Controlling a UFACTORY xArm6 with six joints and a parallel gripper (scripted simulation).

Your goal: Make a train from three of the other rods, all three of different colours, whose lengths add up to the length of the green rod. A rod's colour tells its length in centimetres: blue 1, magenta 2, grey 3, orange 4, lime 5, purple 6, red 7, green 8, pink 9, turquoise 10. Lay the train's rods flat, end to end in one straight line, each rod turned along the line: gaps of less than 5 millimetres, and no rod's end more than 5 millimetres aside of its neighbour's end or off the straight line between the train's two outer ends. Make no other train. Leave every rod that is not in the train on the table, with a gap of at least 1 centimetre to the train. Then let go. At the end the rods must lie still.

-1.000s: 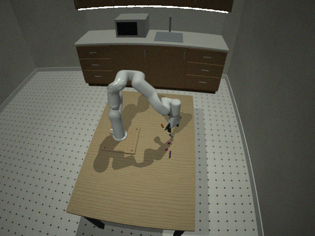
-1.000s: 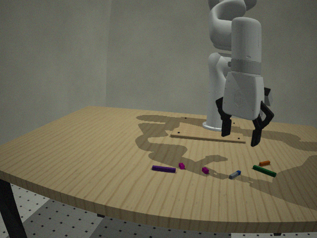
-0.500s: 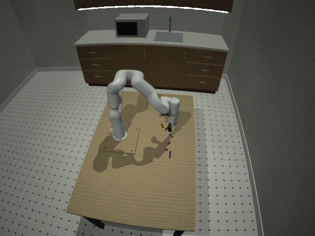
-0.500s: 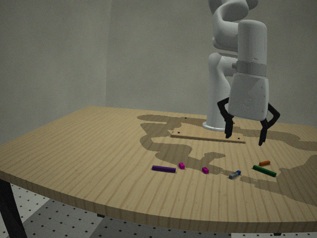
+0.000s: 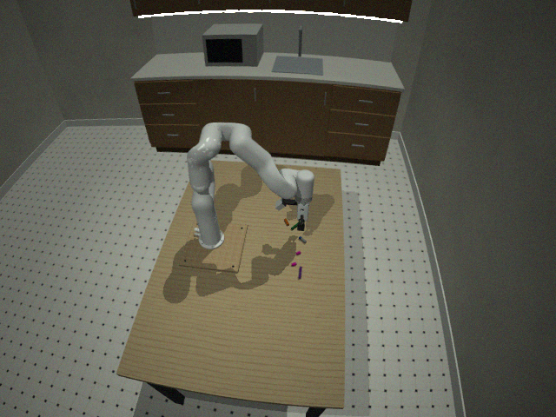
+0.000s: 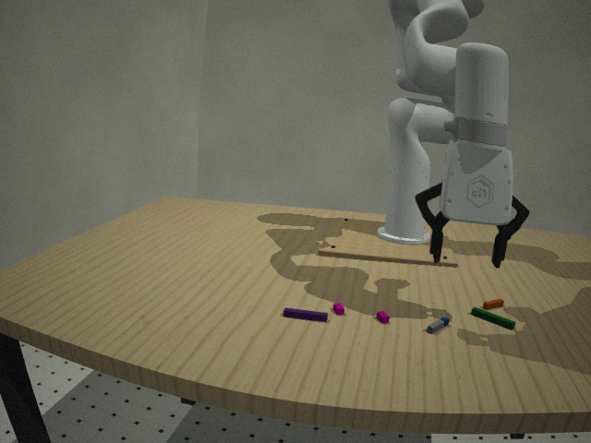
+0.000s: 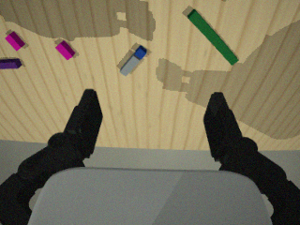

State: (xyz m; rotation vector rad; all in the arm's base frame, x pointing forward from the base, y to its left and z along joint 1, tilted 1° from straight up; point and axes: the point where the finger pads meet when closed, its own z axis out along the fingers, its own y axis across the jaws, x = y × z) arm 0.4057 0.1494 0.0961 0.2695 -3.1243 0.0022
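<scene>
The orange rod is 100 mm below my hand, 90 mm behind it and 60 mm to the left of it. Round my hand: grey rod: 100 mm below, 30 mm to the right, 20 mm ahead; then green rod: 100 mm below, 60 mm to the left, 30 mm behind; then blue rod: 100 mm below, 20 mm to the right.
</scene>
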